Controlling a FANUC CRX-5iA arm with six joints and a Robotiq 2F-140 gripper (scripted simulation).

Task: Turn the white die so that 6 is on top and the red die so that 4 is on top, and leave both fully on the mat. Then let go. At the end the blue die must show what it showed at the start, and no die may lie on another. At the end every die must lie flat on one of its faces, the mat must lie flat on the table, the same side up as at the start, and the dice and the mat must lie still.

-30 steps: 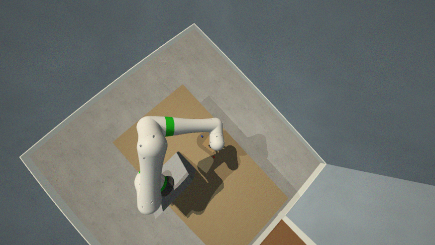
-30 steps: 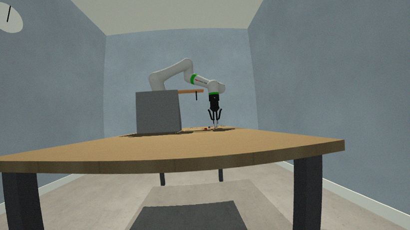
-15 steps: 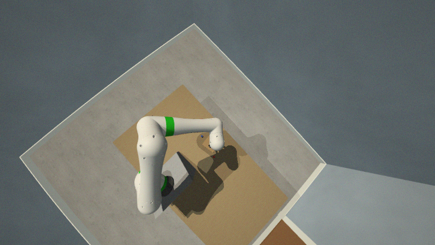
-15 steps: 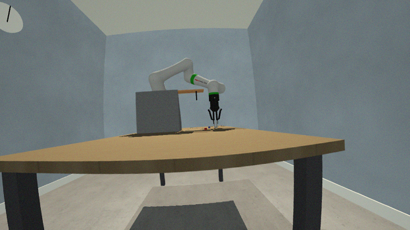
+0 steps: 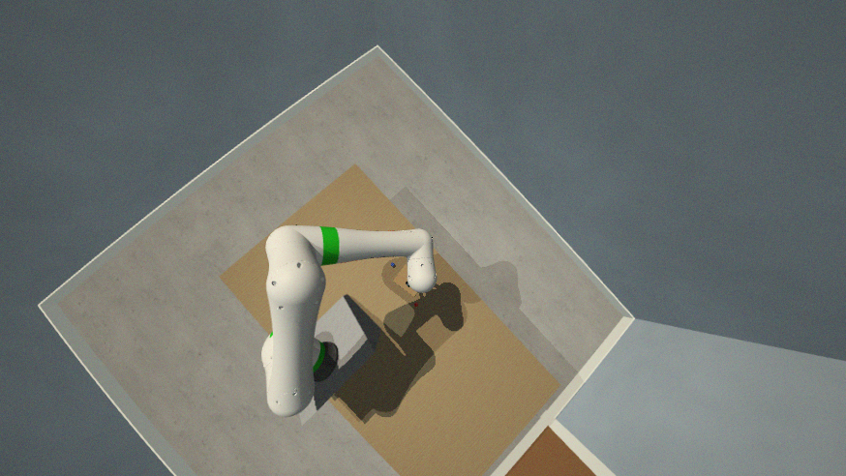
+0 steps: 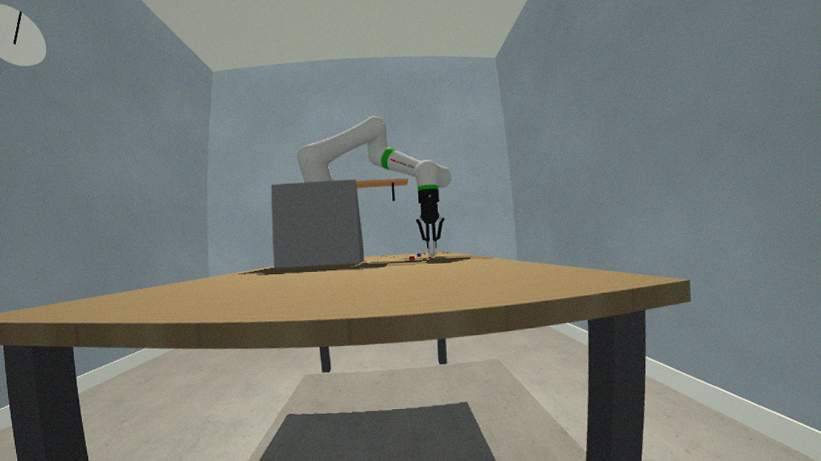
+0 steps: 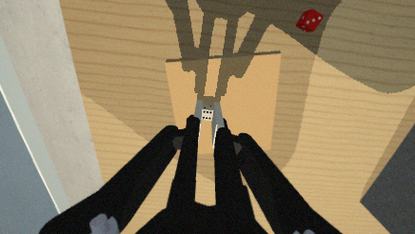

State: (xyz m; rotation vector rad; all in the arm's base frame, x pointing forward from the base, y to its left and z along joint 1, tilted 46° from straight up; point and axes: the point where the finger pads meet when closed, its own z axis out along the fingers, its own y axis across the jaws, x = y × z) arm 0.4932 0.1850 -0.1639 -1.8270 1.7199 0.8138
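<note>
Right now the white die is 30 mm below my hand. The rest, counted from my hand: blue die (120 mm to the left, 50 mm behind, 30 mm below); then red die (120 mm to the right, 90 mm behind, 30 mm below); then tan mat (40 mm below, 20 mm behind).
</note>
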